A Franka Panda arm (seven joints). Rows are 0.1 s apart.
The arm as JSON. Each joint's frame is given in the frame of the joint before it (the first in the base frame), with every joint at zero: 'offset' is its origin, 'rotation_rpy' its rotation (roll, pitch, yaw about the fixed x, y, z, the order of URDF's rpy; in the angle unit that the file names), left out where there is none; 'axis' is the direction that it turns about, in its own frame. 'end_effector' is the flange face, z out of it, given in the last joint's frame.
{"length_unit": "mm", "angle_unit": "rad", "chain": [
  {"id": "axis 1", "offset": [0.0, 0.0, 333.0], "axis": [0.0, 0.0, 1.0]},
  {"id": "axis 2", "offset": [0.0, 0.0, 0.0], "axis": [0.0, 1.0, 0.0]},
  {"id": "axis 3", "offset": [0.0, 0.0, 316.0], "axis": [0.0, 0.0, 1.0]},
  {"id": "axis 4", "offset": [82.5, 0.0, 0.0], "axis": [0.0, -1.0, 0.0]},
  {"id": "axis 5", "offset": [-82.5, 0.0, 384.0], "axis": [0.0, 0.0, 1.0]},
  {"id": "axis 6", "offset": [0.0, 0.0, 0.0], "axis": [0.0, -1.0, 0.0]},
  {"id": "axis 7", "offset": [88.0, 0.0, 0.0], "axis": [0.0, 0.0, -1.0]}
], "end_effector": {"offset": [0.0, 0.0, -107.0], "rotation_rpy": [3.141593, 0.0, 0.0]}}
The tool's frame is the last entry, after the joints.
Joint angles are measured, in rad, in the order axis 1, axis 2, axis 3, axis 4, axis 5, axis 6, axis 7. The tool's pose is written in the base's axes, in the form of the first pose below.
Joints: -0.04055, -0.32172, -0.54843, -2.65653, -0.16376, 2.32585, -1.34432
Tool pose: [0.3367 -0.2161 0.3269 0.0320 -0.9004 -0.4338 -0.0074]
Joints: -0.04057, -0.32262, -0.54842, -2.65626, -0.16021, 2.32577, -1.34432
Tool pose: [0.3368 -0.2161 0.3273 0.0325 -0.9009 -0.4326 -0.0089]
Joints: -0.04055, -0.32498, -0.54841, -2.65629, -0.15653, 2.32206, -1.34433
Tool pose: [0.3364 -0.2158 0.3278 0.0343 -0.9014 -0.4316 -0.0097]
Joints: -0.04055, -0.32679, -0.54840, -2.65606, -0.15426, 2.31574, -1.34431
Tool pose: [0.3359 -0.2155 0.3280 0.0368 -0.9016 -0.4309 -0.0092]
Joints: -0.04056, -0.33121, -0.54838, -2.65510, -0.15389, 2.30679, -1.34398
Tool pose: [0.3353 -0.2152 0.3292 0.0389 -0.9016 -0.4307 -0.0088]
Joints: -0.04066, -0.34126, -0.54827, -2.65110, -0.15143, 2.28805, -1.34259
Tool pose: [0.3345 -0.2151 0.3327 0.0428 -0.9020 -0.4295 -0.0091]
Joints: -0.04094, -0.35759, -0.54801, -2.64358, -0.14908, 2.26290, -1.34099
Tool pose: [0.3337 -0.2155 0.3394 0.0462 -0.9024 -0.4282 -0.0111]
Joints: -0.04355, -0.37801, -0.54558, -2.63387, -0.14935, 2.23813, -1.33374
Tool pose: [0.3332 -0.2165 0.3485 0.0467 -0.9039 -0.4250 -0.0146]
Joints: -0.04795, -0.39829, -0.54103, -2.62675, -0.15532, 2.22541, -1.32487
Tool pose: [0.3330 -0.2176 0.3577 0.0418 -0.9050 -0.4229 -0.0191]
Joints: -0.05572, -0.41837, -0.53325, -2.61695, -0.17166, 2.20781, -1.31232
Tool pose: [0.3323 -0.2194 0.3678 0.0344 -0.9060 -0.4215 -0.0193]
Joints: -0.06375, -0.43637, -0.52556, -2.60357, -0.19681, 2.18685, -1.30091
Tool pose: [0.3316 -0.2223 0.3785 0.0247 -0.9060 -0.4223 -0.0156]
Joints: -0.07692, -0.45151, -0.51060, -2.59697, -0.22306, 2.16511, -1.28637
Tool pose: [0.3296 -0.2232 0.3860 0.0166 -0.9061 -0.4226 -0.0072]
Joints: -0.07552, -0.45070, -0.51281, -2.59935, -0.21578, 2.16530, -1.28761
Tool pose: [0.3292 -0.2227 0.3845 0.0201 -0.9067 -0.4212 -0.0088]
